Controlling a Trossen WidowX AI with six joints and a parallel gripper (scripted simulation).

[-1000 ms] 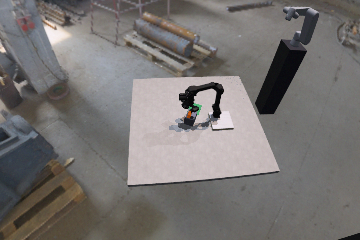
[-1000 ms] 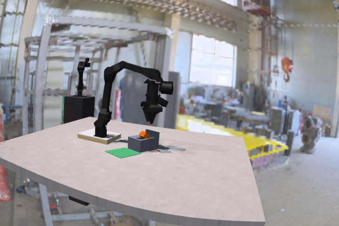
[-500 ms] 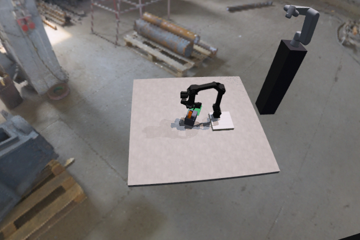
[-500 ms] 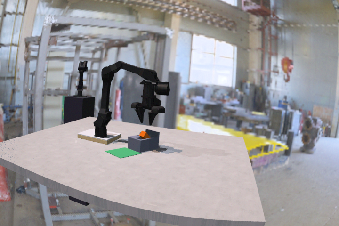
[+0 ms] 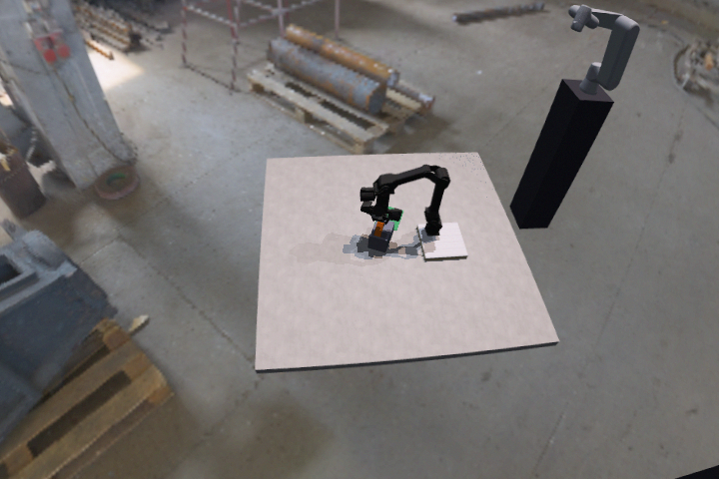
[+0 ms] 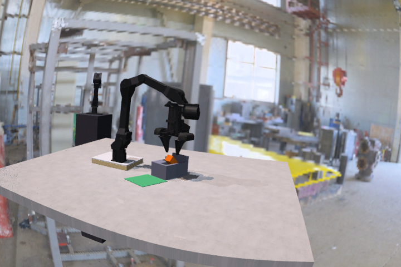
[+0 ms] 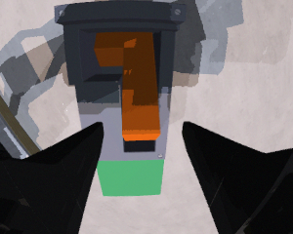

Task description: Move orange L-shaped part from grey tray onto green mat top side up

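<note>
The orange L-shaped part is 4 cm to the left of my gripper tip and 6 cm below it. From my gripper tip the other things lie so: green mat (7 cm behind, 13 cm to the right, 12 cm below).
</note>
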